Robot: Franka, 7 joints.
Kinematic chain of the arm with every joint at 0, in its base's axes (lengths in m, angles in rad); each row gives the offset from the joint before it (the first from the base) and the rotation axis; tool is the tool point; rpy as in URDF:
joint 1: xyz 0 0 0.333 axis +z
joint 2: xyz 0 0 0 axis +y
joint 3: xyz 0 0 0.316 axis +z
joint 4: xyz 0.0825 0 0 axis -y
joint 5: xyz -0.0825 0 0.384 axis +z
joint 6: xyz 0 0 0 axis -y
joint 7: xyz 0.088 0 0 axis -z
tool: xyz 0 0 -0.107 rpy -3.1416 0 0
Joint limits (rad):
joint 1: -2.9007..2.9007
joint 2: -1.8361..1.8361
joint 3: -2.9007..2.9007
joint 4: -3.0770..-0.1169
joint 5: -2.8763..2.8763
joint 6: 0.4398..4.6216
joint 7: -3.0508..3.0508
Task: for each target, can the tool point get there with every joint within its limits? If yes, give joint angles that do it. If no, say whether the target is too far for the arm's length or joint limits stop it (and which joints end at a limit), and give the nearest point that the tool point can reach.
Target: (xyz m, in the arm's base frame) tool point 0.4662 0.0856 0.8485
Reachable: yes | joints 1.7047 -0.1349 -1.1673 -1.5305 0.8268 3.9351 1.4643
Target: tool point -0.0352 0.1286 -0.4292
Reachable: no: joint limits stop it (at a limit: joint 2) | nearest point -0.0408 0.1489 -0.3449 | short by 0.087 m
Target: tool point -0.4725 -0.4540 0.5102
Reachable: yes | joints 1.5470 -0.2713 2.2868 -1.7668 1.2549 2.4585 1.0729
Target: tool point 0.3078 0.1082 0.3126
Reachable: yes | joints -1.1037 -0.3526 1.1859 -2.5229 -2.3919 3.7761 2.1775
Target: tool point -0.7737 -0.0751 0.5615
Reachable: yes | joints 0.8008 -1.2381 1.4649 -1.1571 -0.6533 2.8289 0.7479
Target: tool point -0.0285 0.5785 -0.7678
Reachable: no: too far | nearest point -0.0218 0.4426 -0.3362 | short by 0.453 m
